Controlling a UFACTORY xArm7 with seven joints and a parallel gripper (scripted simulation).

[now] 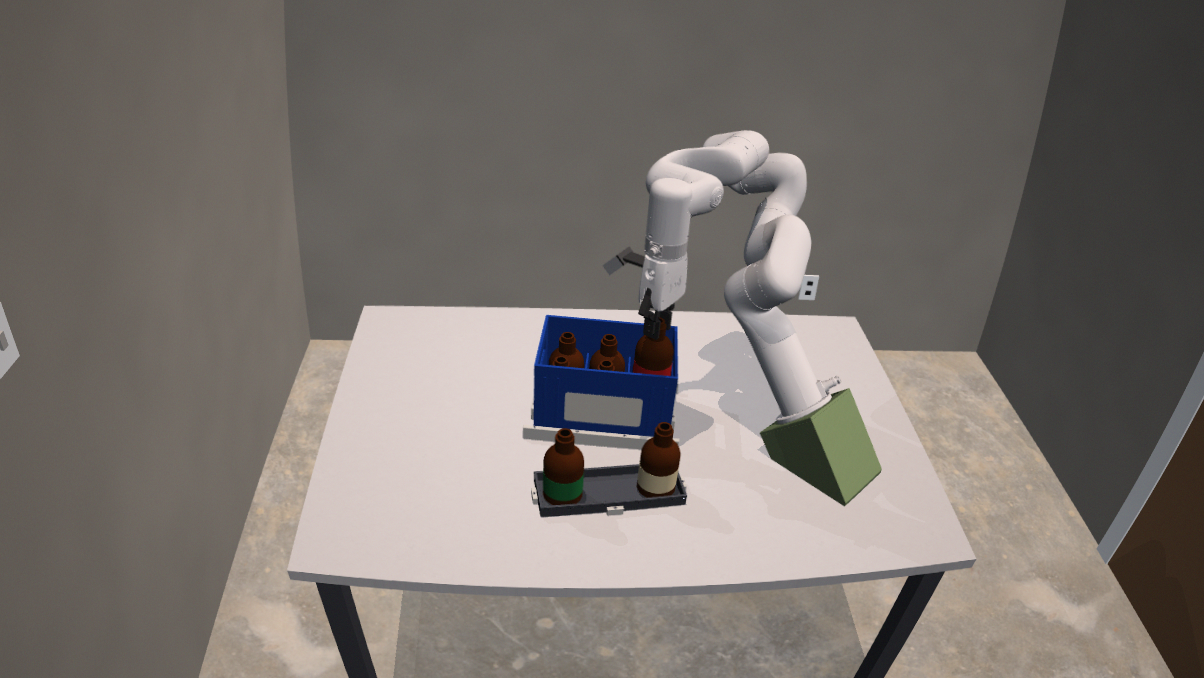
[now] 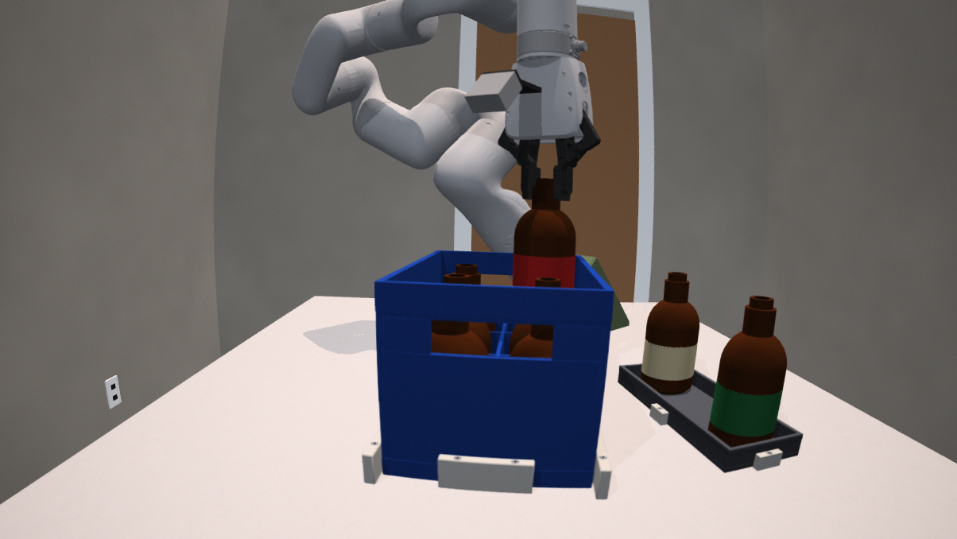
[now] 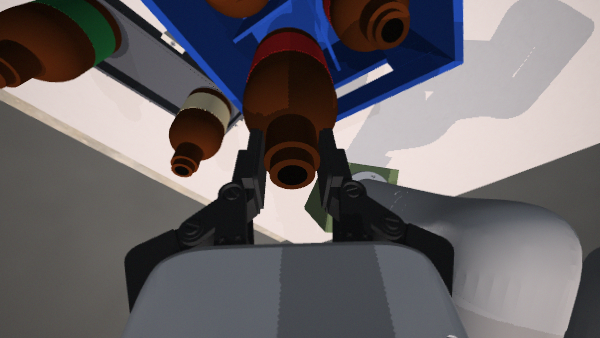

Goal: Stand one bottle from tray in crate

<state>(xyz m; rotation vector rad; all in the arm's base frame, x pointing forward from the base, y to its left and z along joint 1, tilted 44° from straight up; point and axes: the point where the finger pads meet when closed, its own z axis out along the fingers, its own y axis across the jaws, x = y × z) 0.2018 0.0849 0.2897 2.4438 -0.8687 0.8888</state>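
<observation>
The red-labelled bottle lies 70 mm below my hand. Also, from my hand: blue crate (70 mm ahead, 70 mm to the right, 180 mm below); dark tray (120 mm ahead, 170 mm to the left, 250 mm below).
</observation>
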